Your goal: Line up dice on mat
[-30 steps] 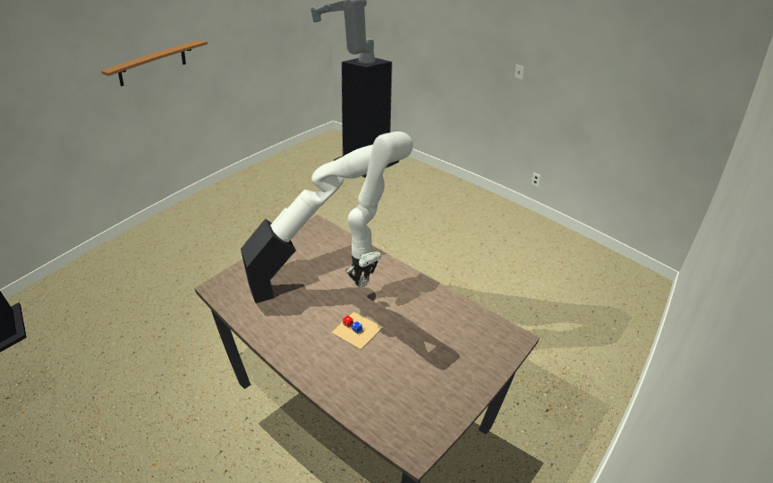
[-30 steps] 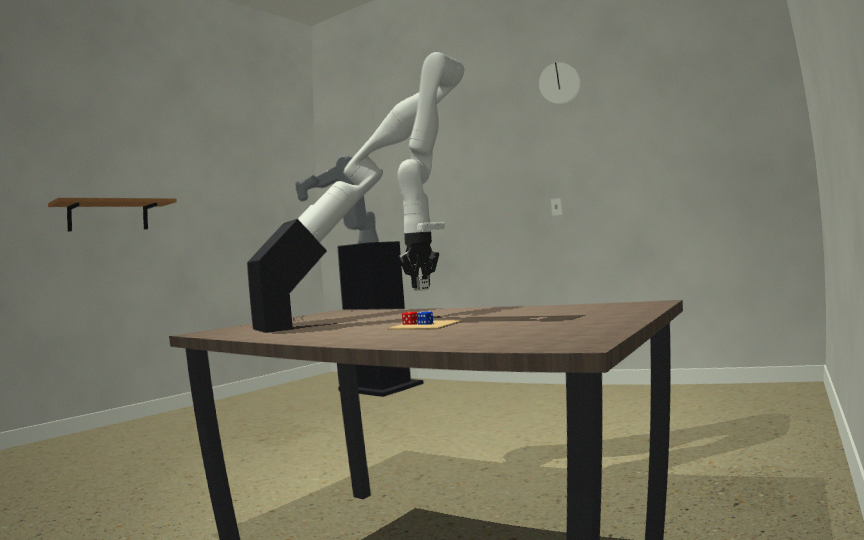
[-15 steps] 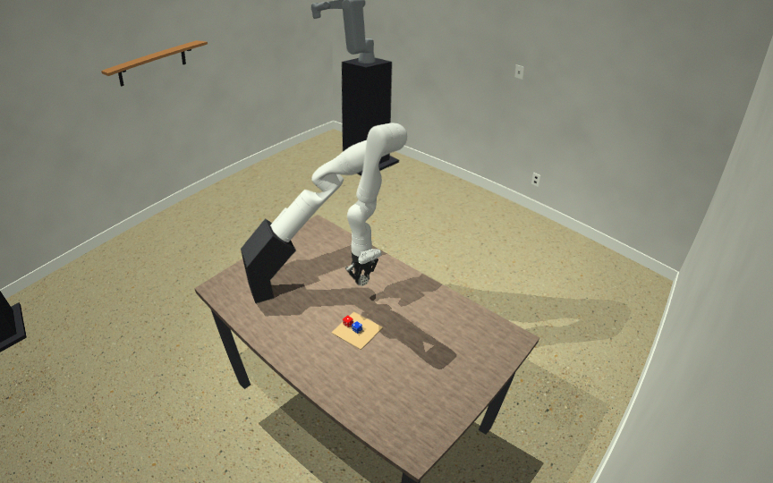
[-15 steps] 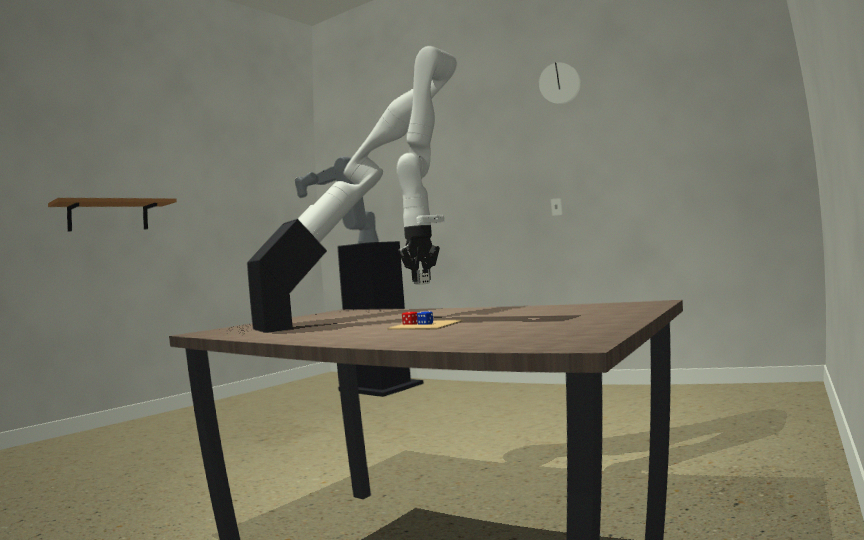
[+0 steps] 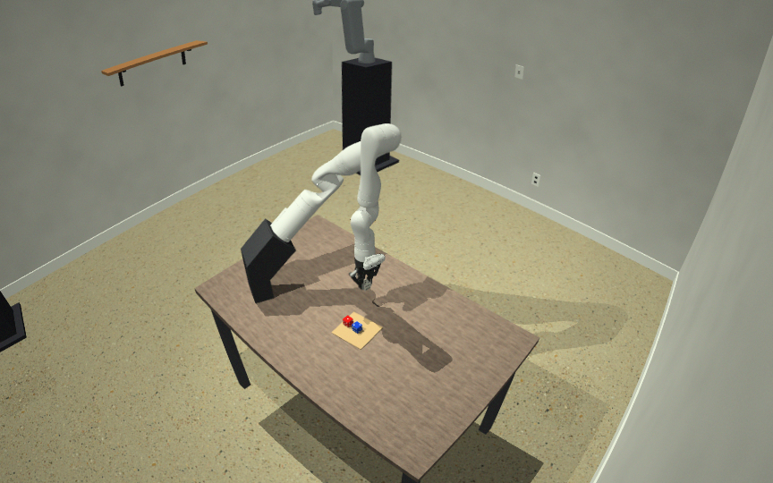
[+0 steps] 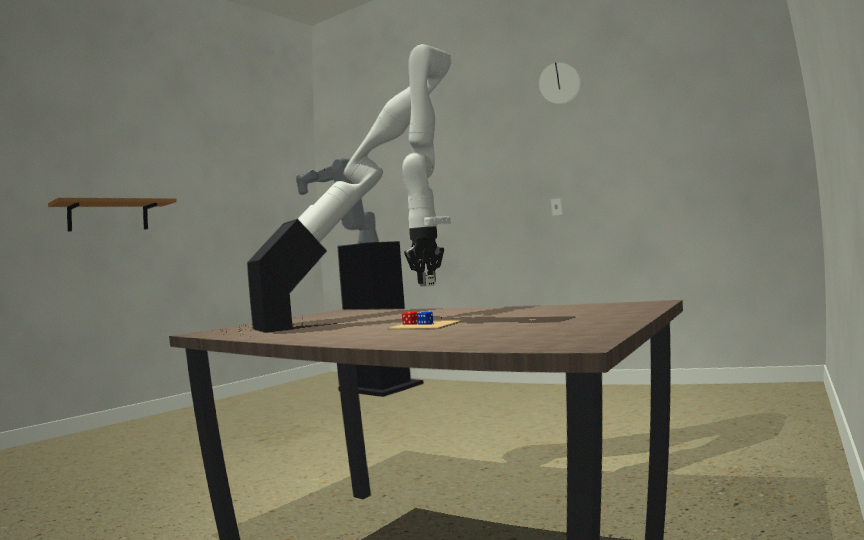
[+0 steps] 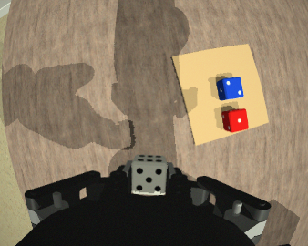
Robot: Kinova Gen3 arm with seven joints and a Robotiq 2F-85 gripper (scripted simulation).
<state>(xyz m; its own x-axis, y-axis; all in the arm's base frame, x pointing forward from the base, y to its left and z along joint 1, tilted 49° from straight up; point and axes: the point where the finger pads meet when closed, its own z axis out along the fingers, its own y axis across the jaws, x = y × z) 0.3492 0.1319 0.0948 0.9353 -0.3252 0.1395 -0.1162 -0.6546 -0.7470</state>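
Right now the blue die is 120 mm to the right of my hand, 90 mm below it and 80 mm ahead of it. Also, from my hand: tan mat (120 mm to the right, 110 mm below, 80 mm ahead); then red die (130 mm to the right, 90 mm below, 40 mm ahead); then white die (10 mm below).
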